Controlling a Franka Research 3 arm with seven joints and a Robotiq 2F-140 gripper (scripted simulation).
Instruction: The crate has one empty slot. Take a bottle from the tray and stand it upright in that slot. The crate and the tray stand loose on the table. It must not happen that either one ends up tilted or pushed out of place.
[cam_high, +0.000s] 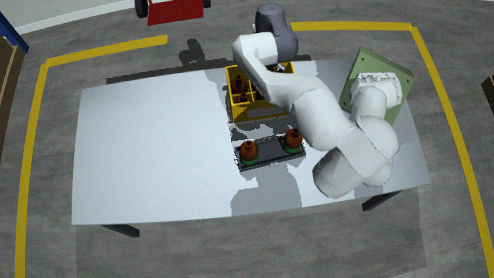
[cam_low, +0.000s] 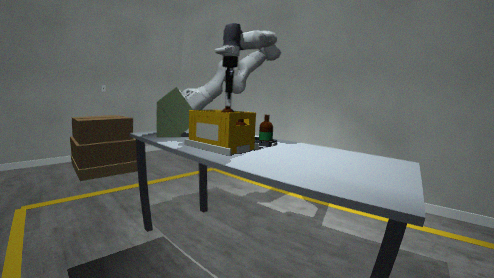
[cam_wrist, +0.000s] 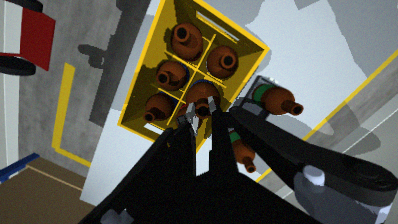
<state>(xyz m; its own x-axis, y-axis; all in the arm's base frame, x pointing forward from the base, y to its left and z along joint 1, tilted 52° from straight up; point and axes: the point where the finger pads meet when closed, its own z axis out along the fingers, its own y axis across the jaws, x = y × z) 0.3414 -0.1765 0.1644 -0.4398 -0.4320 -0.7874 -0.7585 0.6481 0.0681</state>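
Right now my hand is 10 mm short of the yellow crate, 40 mm to the left of it and 150 mm above it. From my hand the other things lie so: dark tray (30 mm behind, 190 mm to the left, 220 mm below).
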